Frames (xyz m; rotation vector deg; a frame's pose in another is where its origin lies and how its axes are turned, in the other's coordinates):
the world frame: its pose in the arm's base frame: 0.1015 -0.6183 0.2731 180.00 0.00 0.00
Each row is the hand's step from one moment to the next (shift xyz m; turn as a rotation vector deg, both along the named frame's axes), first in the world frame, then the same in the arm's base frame.
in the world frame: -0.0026 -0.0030 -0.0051 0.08 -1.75 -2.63
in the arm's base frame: -0.0026 0.0030 0.0051 0.08 1.75 2.63
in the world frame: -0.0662 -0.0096 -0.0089 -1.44 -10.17 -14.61
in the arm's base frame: -0.0662 0.0096 0.0089 -1.44 10.17 14.61
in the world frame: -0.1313 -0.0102 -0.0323 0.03 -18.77 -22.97
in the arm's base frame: -0.1313 0.0102 0.0323 0.03 18.77 22.97
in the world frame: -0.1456 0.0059 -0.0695 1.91 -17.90 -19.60
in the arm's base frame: -0.1456 -0.0059 0.0695 1.91 17.90 19.60
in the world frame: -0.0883 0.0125 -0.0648 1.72 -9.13 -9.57
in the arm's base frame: -0.0883 -0.0125 0.0648 1.72 9.13 9.57
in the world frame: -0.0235 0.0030 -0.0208 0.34 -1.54 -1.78
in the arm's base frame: -0.0235 -0.0030 0.0208 0.34 1.54 1.78
